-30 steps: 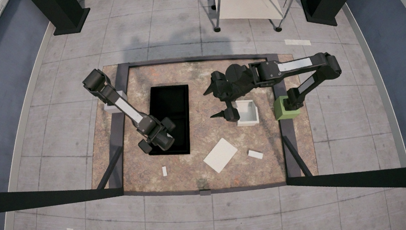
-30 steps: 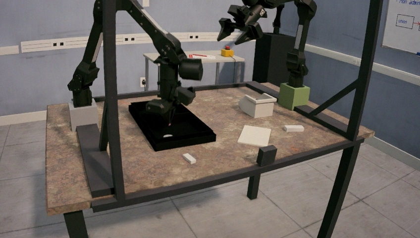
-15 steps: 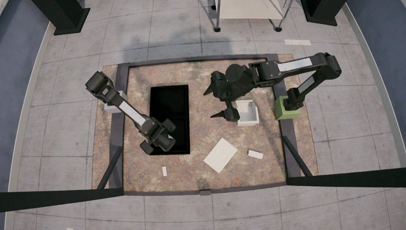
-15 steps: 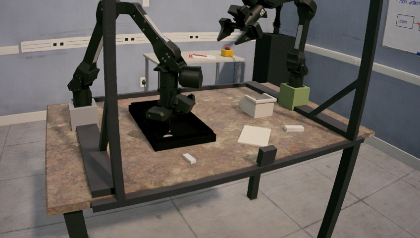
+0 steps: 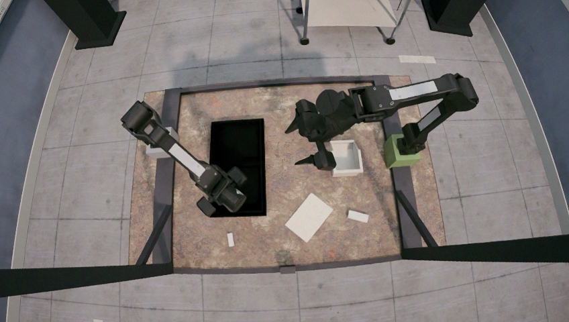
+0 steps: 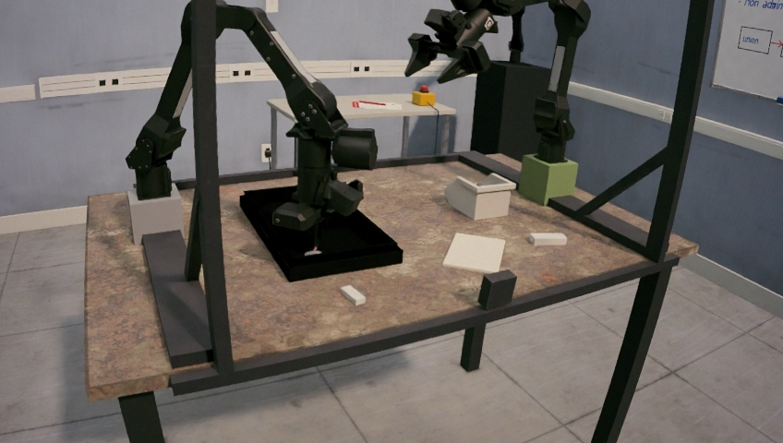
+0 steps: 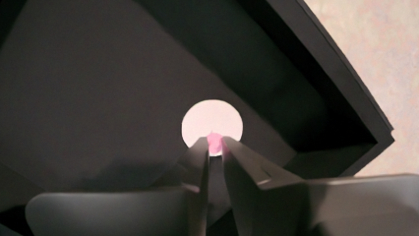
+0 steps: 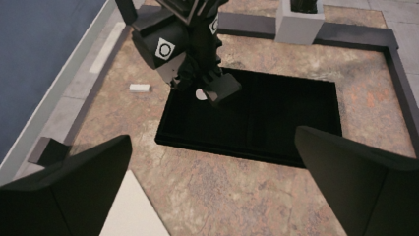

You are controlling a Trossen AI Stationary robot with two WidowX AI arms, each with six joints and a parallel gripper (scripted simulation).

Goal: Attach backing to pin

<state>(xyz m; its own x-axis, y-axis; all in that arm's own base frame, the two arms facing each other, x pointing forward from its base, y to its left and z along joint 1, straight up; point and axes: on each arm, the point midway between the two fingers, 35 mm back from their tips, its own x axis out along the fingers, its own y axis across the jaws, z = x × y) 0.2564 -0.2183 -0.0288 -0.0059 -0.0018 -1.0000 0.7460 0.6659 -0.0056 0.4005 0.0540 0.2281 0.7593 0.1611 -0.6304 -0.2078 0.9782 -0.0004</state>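
My left gripper is now 4 cm above the pin. From my left hand the other things lie so: flat white card (30 cm to the right, 6 cm behind, 5 cm below); pink rubber backing (3 cm below); black tray (12 cm ahead, 4 cm below, 3 cm to the right).
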